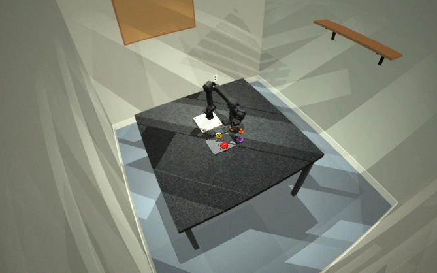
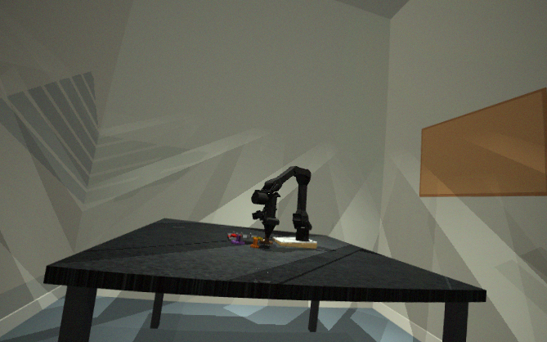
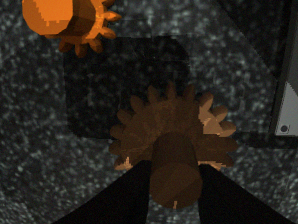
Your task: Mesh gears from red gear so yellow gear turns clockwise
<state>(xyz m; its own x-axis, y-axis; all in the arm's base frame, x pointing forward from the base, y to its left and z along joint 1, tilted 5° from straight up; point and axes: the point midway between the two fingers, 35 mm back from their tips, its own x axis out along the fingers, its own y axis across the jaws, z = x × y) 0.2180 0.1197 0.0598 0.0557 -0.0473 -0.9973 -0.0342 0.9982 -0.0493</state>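
Now: the yellow gear 14 cm to the right of my gripper tip, 3 cm below it and 3 cm ahead of it. Also, from my gripper tip: brown gear: 1 cm below; orange gear: 6 cm ahead, 5 cm to the left, 3 cm below; purple gear: 14 cm ahead, 3 cm below.
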